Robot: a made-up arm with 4 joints.
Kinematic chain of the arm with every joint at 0, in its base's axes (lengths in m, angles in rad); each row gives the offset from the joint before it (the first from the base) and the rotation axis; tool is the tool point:
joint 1: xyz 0 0 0.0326 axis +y
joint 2: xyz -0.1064 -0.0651 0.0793 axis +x
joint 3: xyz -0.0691 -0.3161 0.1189 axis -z
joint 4: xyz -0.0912 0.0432 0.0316 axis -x
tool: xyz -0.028 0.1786 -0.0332
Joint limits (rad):
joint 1: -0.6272..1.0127
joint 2: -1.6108..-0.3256
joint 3: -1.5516..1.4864
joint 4: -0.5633..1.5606
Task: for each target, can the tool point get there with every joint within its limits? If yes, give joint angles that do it. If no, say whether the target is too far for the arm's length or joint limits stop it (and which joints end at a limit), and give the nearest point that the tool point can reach.
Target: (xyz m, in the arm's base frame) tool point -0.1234 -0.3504 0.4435
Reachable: yes | joints 0.6149 -0.6266 -0.9016 0.9945
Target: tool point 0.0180 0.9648 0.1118
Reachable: no: too far | nearest point 0.0405 0.1566 0.2107 | short by 0.815 m
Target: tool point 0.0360 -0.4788 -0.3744
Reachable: no: joint limits stop it (at a limit: joint 1, joint 2) | nearest point -0.2593 -0.2710 -0.0120 | short by 0.512 m
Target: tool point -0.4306 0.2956 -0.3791
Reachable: no: joint limits stop it (at a limit: joint 1, joint 2, joint 4) | nearest point -0.3944 0.1579 0.0008 | short by 0.406 m
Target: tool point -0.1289 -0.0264 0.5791
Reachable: yes | joints 0.6202 -1.1890 -0.8414 -0.1487
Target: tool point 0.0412 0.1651 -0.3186
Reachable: no: joint limits stop it (at a limit: joint 1, joint 2) | nearest point -0.2210 0.1177 0.0402 | short by 0.447 m
